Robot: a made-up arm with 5 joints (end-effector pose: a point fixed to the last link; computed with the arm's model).
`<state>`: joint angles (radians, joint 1 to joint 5).
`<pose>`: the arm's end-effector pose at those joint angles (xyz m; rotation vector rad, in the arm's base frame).
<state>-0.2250 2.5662 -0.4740 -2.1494 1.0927</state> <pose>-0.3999 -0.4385 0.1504 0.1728 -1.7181 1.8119</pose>
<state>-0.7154 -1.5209 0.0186 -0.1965 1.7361</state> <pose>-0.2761 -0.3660 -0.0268 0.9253 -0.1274 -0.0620</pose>
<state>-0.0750 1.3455 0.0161 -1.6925 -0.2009</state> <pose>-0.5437 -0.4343 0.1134 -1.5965 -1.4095 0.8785</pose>
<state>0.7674 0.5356 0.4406 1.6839 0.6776</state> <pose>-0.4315 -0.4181 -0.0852 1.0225 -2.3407 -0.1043</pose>
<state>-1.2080 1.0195 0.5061 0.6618 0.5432</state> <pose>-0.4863 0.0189 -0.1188 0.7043 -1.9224 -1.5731</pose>
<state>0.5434 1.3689 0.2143 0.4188 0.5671</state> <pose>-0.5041 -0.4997 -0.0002 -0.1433 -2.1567 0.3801</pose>
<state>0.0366 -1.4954 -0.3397 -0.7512 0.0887</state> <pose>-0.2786 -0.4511 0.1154 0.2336 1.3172 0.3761</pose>
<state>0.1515 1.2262 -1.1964 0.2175 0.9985</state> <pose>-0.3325 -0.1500 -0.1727 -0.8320 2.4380 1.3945</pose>
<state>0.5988 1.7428 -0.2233 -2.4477 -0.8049</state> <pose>-0.5088 -0.2905 0.2805 -2.6932 -0.4665 1.0734</pose>
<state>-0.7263 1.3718 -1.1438 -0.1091 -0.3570</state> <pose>-0.3594 0.0447 -0.0974 1.3735 -1.5225 -1.2959</pose>
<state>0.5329 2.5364 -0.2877 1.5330 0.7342</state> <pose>-0.5321 -0.1647 0.0625 -0.2441 -1.3083 -1.5738</pose>
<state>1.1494 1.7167 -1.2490 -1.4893 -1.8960</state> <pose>-0.4841 -0.5293 0.1977 -1.3582 -0.3019 -0.5223</pose>
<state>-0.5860 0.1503 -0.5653 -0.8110 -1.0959</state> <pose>-0.2764 -0.2523 -0.1664 0.1324 -1.9671 -0.9687</pose>
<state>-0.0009 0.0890 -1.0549 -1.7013 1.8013</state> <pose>-0.2764 -0.4263 -0.1119 0.8606 0.9501 -0.2572</pose>
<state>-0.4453 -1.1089 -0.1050 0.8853 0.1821</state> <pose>-0.2033 -0.2093 0.0835 -0.6582 1.7917 -0.1683</pose>
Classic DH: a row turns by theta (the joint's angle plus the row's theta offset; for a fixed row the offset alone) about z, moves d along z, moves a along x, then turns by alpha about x. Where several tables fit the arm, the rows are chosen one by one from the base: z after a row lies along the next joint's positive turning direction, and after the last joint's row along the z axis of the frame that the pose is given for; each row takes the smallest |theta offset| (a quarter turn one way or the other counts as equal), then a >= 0, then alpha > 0; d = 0 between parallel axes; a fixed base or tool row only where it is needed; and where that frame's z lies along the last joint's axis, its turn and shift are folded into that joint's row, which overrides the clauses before.
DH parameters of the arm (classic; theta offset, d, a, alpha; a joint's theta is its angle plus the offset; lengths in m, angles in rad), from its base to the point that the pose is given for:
base (fixed): -1.5708 0.155 0.1964 1.5708
joint 1: -1.5708 0.3892 0.1396 1.5708
joint 2: -1.515 -0.0451 -0.0424 -1.162
joint 3: -0.214 -0.088 0.0002 2.576
joint 4: -0.1982 -0.1968 0.1574 1.7163
joint 5: -0.0595 0.1044 -0.0099 1.5708
tool (fixed): 3.1416 0.0143 0 0

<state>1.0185 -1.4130 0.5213 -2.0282 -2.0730</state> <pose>-0.3647 -0.5998 0.0354 0.1994 -2.2689 -1.9768</pose>
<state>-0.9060 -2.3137 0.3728 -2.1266 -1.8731</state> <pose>-0.1623 -0.0626 -0.1005 -0.8052 -0.2183 2.2815</pose>
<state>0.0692 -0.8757 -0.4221 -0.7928 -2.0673</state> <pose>-0.2680 -0.4517 0.0669 0.0982 -2.1780 -0.4231</pose>
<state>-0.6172 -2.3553 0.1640 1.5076 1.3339</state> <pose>-0.3356 -0.1992 0.2036 -0.5619 0.0292 -0.6736</pose>
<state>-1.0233 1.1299 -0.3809 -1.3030 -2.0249</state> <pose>-0.4714 -0.1815 -0.1783 0.2379 0.0582 -0.6384</pose>
